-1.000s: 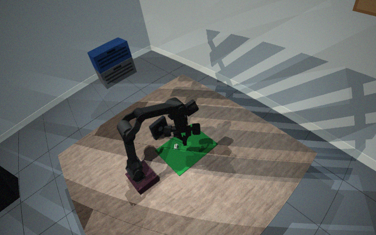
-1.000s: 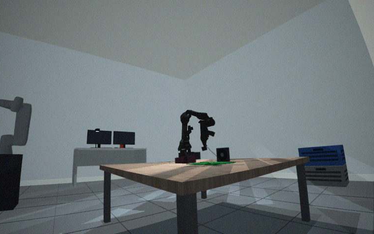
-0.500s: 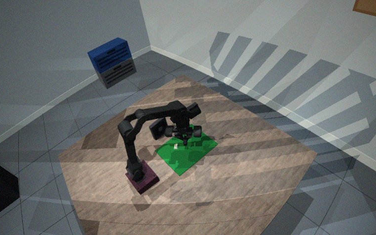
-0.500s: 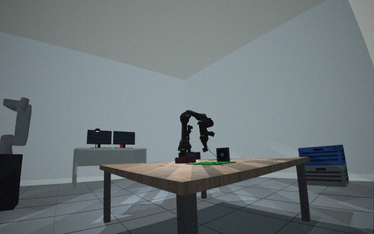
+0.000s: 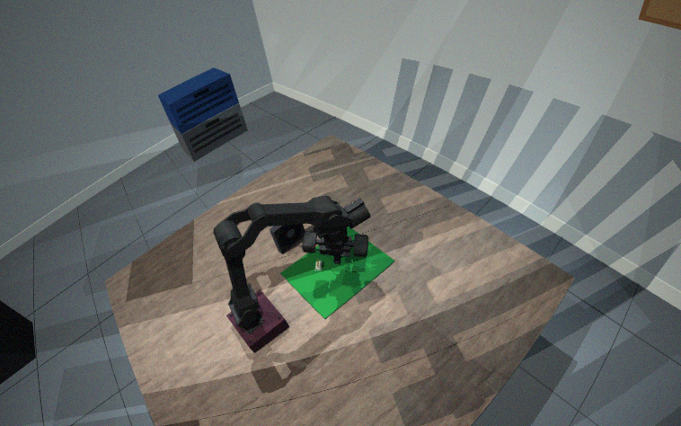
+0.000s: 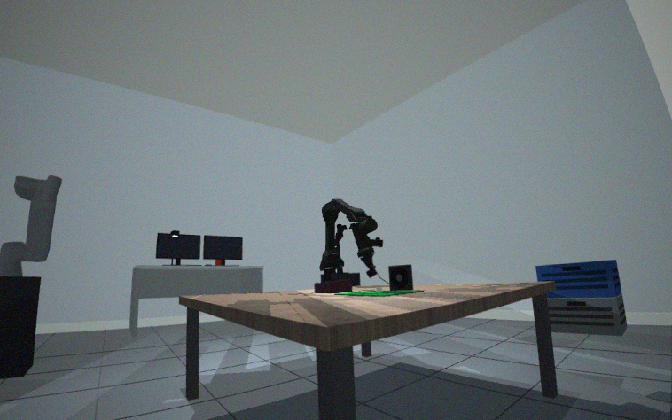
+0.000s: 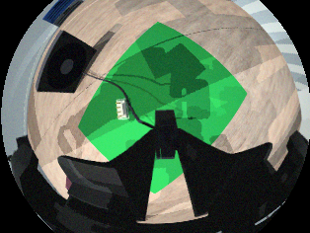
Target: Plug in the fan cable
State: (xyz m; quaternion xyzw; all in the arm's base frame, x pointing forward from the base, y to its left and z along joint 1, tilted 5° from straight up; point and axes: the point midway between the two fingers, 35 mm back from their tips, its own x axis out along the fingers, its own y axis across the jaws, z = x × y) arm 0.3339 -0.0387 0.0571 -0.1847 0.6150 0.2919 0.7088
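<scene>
My gripper tip is 110 mm above the green board and 20 mm to the right of it. Also, from my gripper tip: black fan 220 mm to the left, 40 mm below, 30 mm behind; black plug 10 mm below.
</scene>
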